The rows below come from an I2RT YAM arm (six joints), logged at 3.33 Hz.
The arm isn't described. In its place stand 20 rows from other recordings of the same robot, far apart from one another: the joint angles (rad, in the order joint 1, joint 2, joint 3, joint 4, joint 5, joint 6), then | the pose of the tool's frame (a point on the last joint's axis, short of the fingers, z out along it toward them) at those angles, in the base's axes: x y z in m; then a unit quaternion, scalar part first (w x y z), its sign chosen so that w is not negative.
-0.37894 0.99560 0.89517 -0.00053 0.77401 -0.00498 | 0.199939 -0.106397 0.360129 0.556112 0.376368 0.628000 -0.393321
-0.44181 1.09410 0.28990 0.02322 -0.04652 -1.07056 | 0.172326 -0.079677 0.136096 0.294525 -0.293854 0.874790 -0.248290
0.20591 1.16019 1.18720 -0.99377 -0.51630 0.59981 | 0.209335 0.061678 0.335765 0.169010 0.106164 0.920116 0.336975
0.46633 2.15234 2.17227 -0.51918 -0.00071 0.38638 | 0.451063 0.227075 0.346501 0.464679 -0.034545 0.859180 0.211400
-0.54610 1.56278 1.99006 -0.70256 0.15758 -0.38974 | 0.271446 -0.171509 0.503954 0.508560 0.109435 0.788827 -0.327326
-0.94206 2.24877 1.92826 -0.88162 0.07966 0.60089 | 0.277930 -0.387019 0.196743 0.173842 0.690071 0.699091 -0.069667
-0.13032 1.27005 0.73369 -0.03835 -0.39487 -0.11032 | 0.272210 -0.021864 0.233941 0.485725 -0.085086 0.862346 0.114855
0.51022 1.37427 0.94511 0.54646 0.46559 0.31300 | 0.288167 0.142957 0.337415 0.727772 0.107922 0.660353 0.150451
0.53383 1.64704 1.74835 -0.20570 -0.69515 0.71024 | 0.314295 0.212259 0.450645 0.363900 -0.165534 0.715967 0.572334
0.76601 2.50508 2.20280 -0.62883 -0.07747 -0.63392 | 0.394044 0.382877 0.166921 0.311071 -0.620375 0.717686 0.057416
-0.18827 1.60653 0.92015 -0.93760 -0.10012 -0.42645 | 0.247386 -0.043511 0.159212 0.010177 0.117297 -0.991481 -0.055711
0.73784 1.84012 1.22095 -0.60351 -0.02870 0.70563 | 0.267141 0.244248 0.171647 0.120649 -0.018344 0.984621 0.125015
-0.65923 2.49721 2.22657 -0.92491 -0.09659 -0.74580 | 0.415745 -0.317806 0.162584 0.172839 -0.051459 0.979996 -0.084181
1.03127 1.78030 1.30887 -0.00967 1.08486 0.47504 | 0.232893 0.327668 0.271977 0.625777 0.056181 0.777757 -0.018473
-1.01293 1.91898 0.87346 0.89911 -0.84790 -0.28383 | 0.224526 -0.309398 0.165545 0.662802 -0.005182 0.740425 -0.111521
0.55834 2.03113 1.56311 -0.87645 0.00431 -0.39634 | 0.345778 0.215806 0.186239 0.112725 -0.456262 0.882649 0.007002
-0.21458 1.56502 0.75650 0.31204 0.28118 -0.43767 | 0.316613 -0.079111 0.190192 0.441372 -0.023436 0.853384 -0.276364
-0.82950 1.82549 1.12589 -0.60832 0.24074 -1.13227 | 0.223871 -0.257112 0.152290 0.026545 0.132867 -0.975318 0.174344
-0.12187 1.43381 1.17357 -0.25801 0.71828 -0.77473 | 0.318455 -0.062606 0.320032 0.292072 -0.092358 0.823382 -0.477709
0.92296 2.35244 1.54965 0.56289 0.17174 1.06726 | 0.321841 0.415187 0.140415 0.391479 0.109312 0.777886 0.479259
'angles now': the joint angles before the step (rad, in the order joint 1, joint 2, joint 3, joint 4, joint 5, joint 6). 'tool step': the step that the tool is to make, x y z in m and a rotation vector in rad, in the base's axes. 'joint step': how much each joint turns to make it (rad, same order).
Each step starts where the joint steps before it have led.
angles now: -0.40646 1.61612 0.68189 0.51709 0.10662 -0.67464
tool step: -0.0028 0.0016 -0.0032 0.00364 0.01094 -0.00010
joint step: 0.00131 -0.00350 -0.01438 -0.00057 0.00168 -0.00031
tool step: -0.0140 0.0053 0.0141 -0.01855 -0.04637 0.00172
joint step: -0.00262 -0.09308 -0.04615 0.00304 -0.00450 -0.00052
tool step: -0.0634 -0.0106 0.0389 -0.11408 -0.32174 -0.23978
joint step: -0.12185 -0.27267 -0.18824 0.24326 0.10664 0.06835
